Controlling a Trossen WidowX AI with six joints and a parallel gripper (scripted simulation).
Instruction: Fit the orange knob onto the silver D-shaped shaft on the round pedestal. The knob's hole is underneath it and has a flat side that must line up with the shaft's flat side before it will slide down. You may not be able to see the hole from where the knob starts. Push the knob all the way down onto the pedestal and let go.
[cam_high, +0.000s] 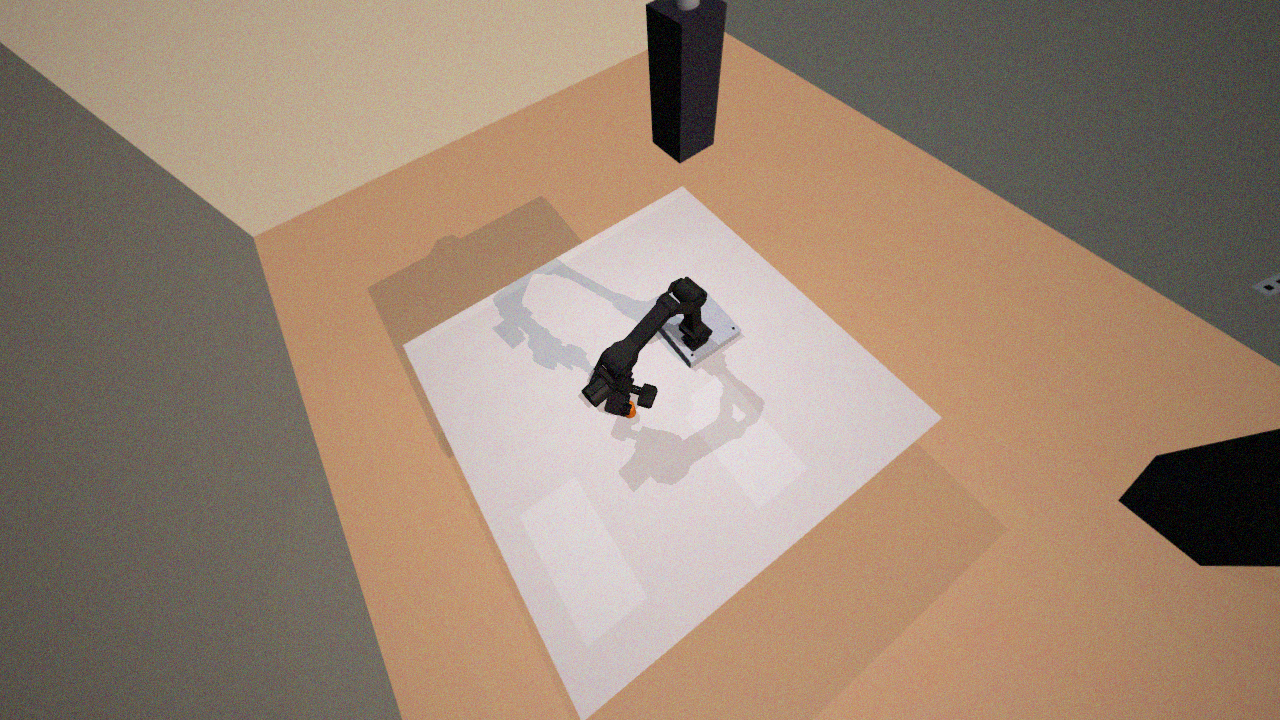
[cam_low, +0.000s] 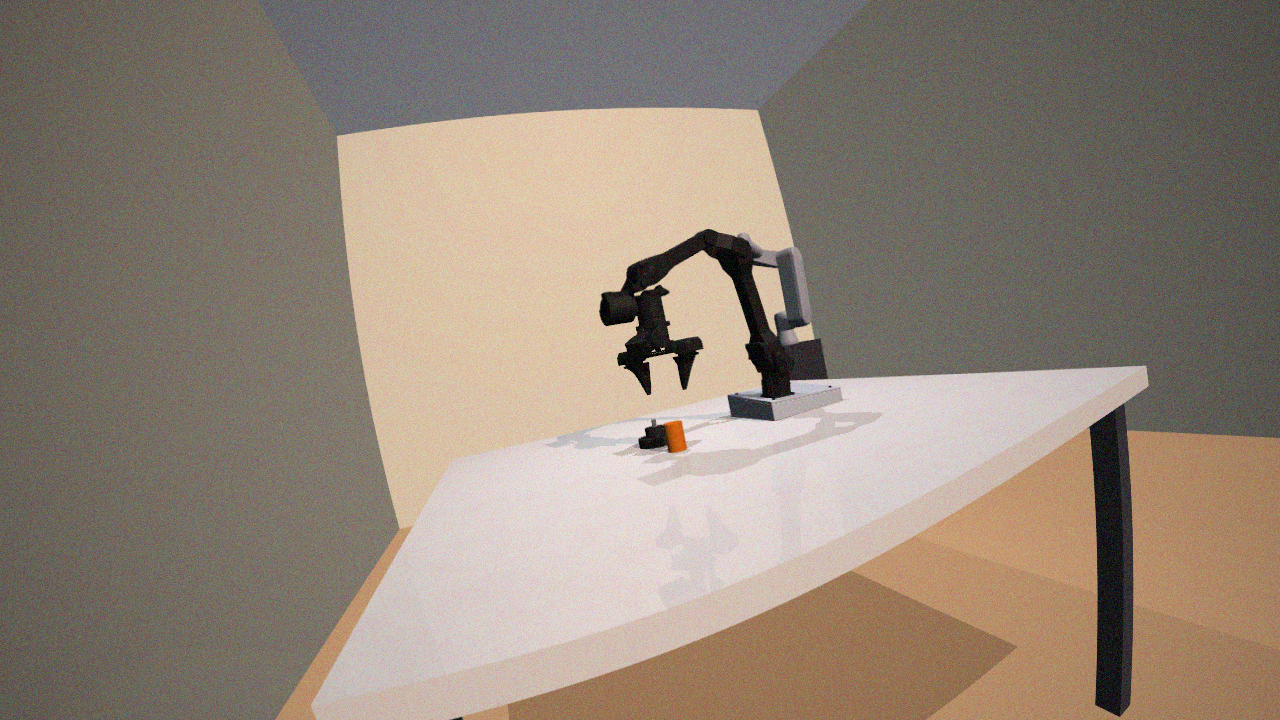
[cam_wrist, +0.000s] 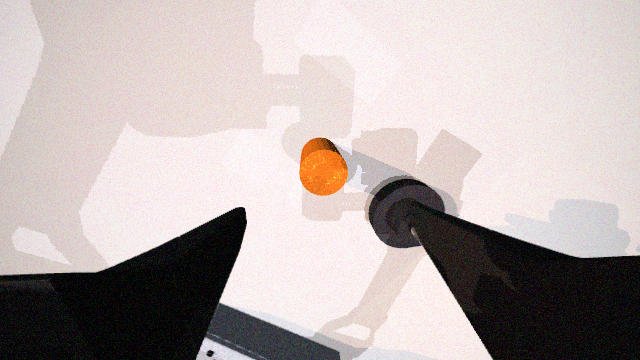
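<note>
Right now my gripper tip is 80 mm above the orange knob. Round my gripper tip: dark round pedestal: 130 mm to the right, 100 mm below.
</note>
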